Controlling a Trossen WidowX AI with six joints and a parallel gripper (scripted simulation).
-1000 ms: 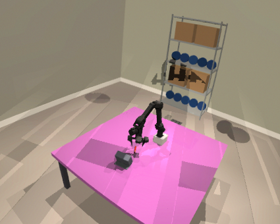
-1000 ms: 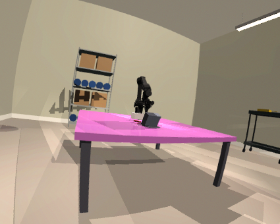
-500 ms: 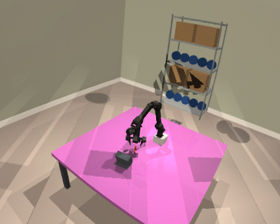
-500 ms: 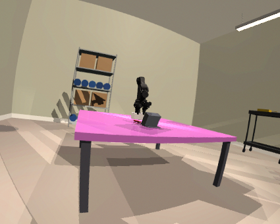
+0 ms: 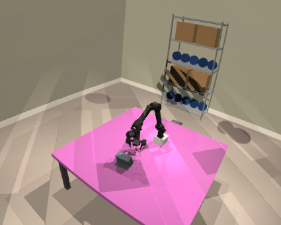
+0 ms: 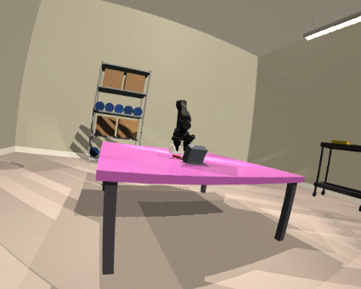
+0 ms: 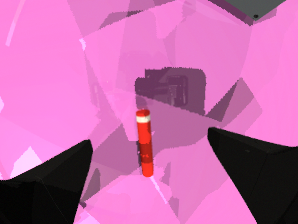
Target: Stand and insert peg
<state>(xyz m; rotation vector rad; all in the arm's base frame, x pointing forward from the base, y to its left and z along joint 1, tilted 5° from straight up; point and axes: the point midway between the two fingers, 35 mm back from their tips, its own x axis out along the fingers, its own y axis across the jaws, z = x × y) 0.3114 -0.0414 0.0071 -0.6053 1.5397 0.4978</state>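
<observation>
My gripper tip is 10 mm past the red peg, 10 mm to the left of it and 40 mm above it. Round my gripper tip: dark panel block: 180 mm ahead, 50 mm to the left.
</observation>
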